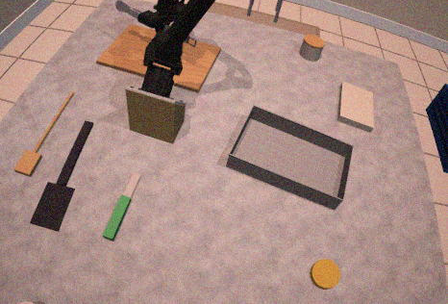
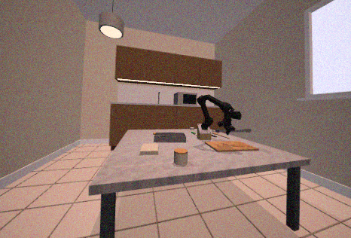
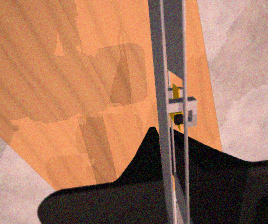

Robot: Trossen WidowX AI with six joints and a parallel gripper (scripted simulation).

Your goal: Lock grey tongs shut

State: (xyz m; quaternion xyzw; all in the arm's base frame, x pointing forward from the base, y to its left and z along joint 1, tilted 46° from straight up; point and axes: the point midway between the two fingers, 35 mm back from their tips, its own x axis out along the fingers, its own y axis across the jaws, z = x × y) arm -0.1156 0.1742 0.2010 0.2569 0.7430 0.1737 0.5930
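Right now my gripper tip is 4 cm below the yellow lock slider and 4 cm short of it. Round my gripper tip: wooden board: 9 cm below, 2 cm to the left, 1 cm behind; then green-handled tool: 50 cm to the right, 16 cm ahead, 9 cm below; then black spatula: 51 cm to the right, 9 cm below, 1 cm behind.
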